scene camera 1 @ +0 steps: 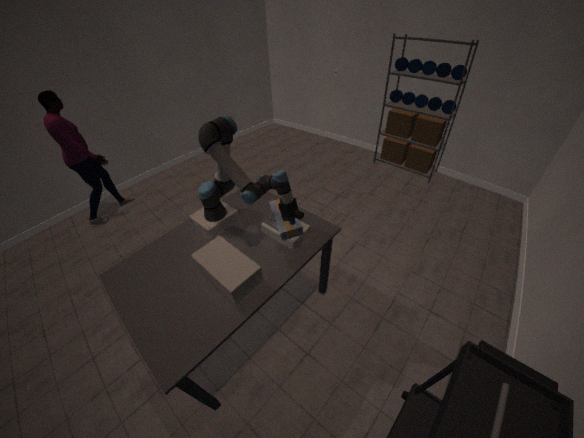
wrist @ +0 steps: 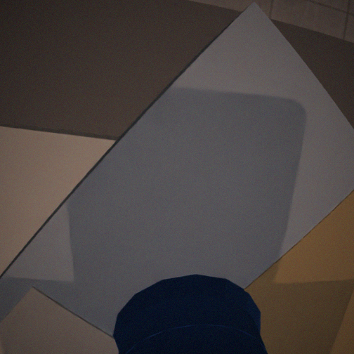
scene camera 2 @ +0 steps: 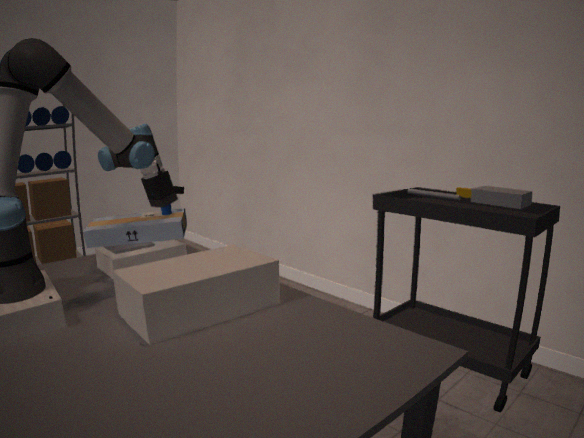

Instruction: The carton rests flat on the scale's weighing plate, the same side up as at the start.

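Where they show: hand, tool point: [scene camera 1: 293, 224] [scene camera 2: 169, 216]; arm's base, link origin: [scene camera 1: 215, 214] [scene camera 2: 17, 291].
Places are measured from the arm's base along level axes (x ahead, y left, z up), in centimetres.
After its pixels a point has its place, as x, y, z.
Observation:
The carton [scene camera 1: 276, 214] {41.9, 13.9, 7.9} [scene camera 2: 110, 236] {36.3, 17.0, 4.6} [wrist: 185, 165] is pale blue-grey with orange tape on top; two up arrows on its side point upward in scene camera 2. My suction cup [scene camera 1: 293, 220] [scene camera 2: 166, 210] [wrist: 190, 317] is shut on the carton's top near one end. The carton is slightly tilted and sits low over the scale [scene camera 1: 270, 229] {40.6, 8.2, -0.6} [scene camera 2: 145, 260] {43.5, 7.5, -3.0}, turned relative to it. Part of the dark weighing plate [scene camera 2: 131, 247] {40.4, 10.5, 1.3} shows under it. Whether the carton's lower edge touches the scale cannot be told. In the wrist view the carton hides most of what lies below.
A large cream block [scene camera 1: 225, 262] {39.0, -28.4, 4.3} [scene camera 2: 200, 270] {36.5, -31.9, 4.3} stands on the table [scene camera 1: 165, 310] {25.7, -64.0, -7.3} [scene camera 2: 250, 370] {26.6, -58.0, -7.3} beside the scale. A dark cart [scene camera 2: 450, 215] stands off the table. A shelf rack [scene camera 1: 435, 40] is at the far wall. A person [scene camera 1: 70, 142] is beyond the arm's base.

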